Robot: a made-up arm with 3 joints.
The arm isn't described. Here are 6 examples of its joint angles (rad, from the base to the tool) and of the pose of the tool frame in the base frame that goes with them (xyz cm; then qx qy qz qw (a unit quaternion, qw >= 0)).
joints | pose
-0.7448 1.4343 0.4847 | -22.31 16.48 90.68 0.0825 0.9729 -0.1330 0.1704
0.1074 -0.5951 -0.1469 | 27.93 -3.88 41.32 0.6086 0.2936 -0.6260 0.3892
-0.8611 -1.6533 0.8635 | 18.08 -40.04 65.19 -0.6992 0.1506 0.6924 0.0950
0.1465 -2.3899 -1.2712 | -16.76 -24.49 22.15 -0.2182 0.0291 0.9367 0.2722
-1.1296 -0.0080 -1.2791 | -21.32 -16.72 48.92 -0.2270 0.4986 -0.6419 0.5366
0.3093 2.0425 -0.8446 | -6.10 -1.73 19.46 -0.1460 0.2083 0.3029 0.9185
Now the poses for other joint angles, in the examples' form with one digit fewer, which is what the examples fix.
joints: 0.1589 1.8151 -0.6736
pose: -14.3 0.3 24.7 -0.080 0.363 0.182 0.910
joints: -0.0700 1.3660 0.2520
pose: -29.8 12.0 54.4 0.085 0.804 -0.094 0.581
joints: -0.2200 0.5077 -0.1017
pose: -4.1 18.0 45.0 0.308 0.639 -0.414 0.571
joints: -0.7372 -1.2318 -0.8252
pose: -17.1 -26.8 42.4 0.024 0.127 -0.982 0.138
